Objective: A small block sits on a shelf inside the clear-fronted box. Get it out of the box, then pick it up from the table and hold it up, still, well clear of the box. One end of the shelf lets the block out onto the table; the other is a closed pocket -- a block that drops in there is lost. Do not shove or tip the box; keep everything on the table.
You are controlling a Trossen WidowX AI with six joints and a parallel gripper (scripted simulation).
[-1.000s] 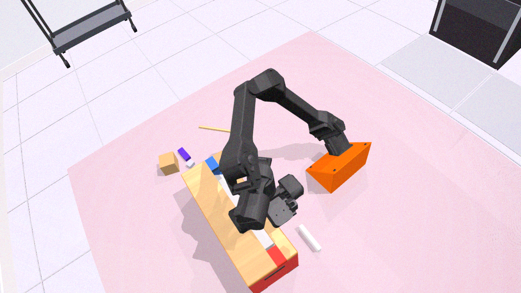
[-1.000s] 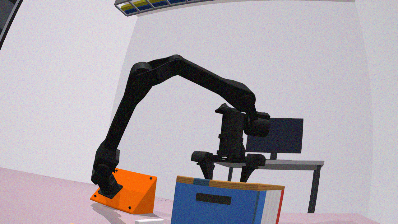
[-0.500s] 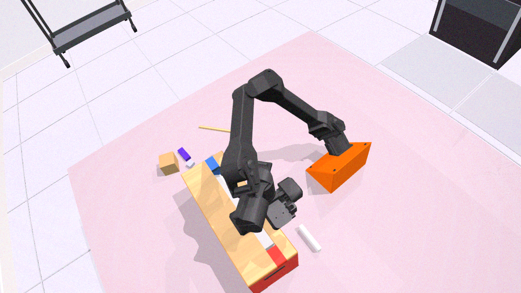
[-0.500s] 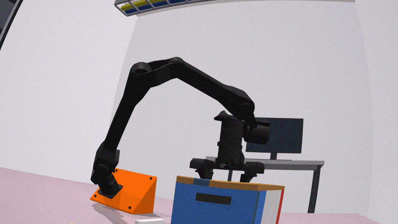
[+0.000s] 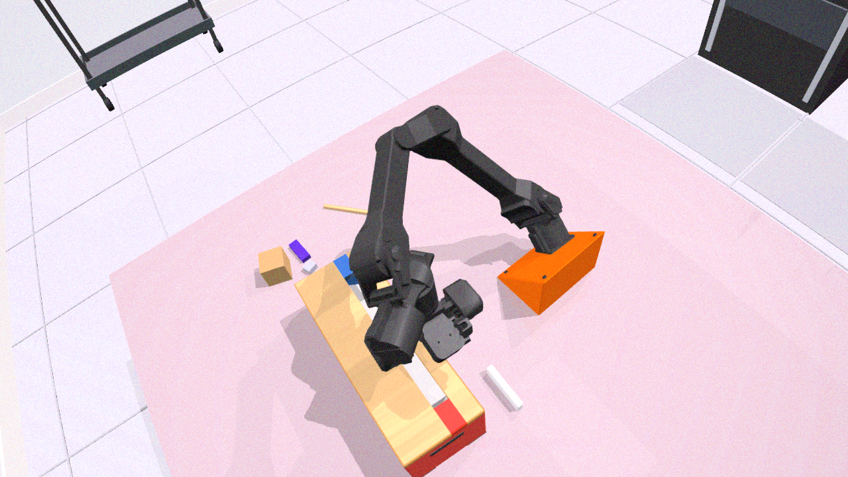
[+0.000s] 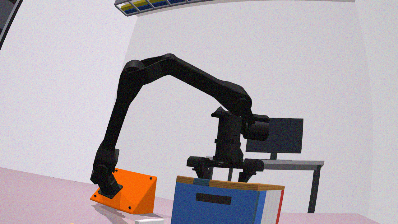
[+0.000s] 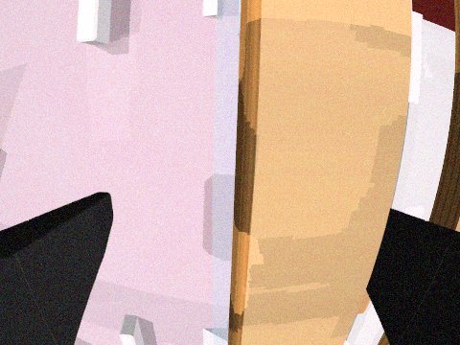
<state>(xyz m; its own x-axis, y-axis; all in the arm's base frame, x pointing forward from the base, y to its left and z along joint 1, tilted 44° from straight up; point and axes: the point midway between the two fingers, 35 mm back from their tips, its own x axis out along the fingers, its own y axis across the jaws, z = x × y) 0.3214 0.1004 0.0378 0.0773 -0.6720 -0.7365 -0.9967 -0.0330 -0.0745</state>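
Now: gripper tip 40 mm short of the tan block and 30 mm to the left of it. Also, from my gripper tip: long box 30 mm ahead, 40 mm to the right, 30 mm below; then thin tan stick 60 mm behind, 430 mm to the right, 80 mm below.
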